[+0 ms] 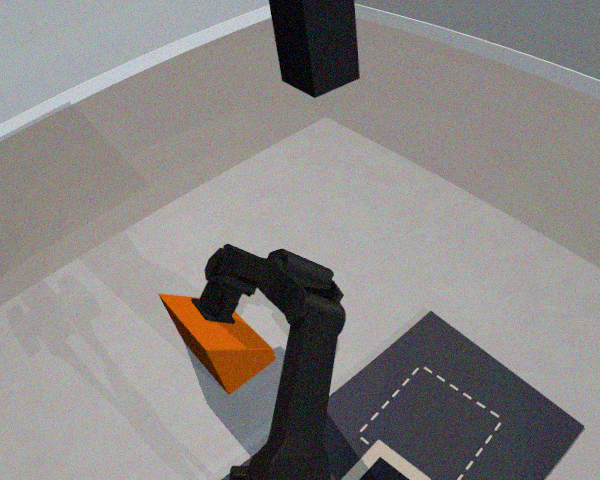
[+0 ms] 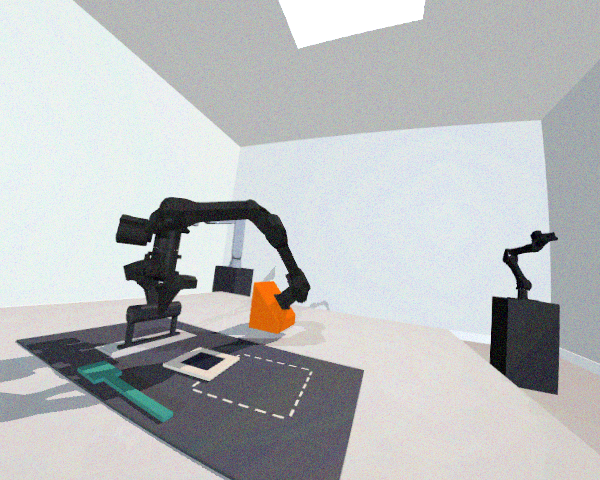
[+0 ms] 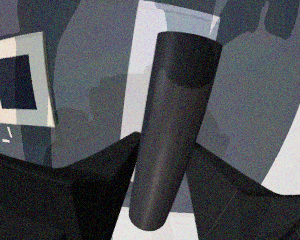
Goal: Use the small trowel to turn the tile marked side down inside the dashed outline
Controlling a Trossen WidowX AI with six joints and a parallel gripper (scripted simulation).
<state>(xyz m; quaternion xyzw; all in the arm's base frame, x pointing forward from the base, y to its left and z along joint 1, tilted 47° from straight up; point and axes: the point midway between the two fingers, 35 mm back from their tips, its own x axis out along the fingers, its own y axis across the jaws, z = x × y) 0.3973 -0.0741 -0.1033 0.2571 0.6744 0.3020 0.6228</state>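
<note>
Right now the grey trowel is 2 cm ahead of my gripper tip and 3 cm below it. The rest, counted from my gripper tip: teal trowel (14 cm ahead, 14 cm to the left, 6 cm below); then cream tile (17 cm to the left, 6 cm below); then dark mat (15 cm to the left, 8 cm below).
</note>
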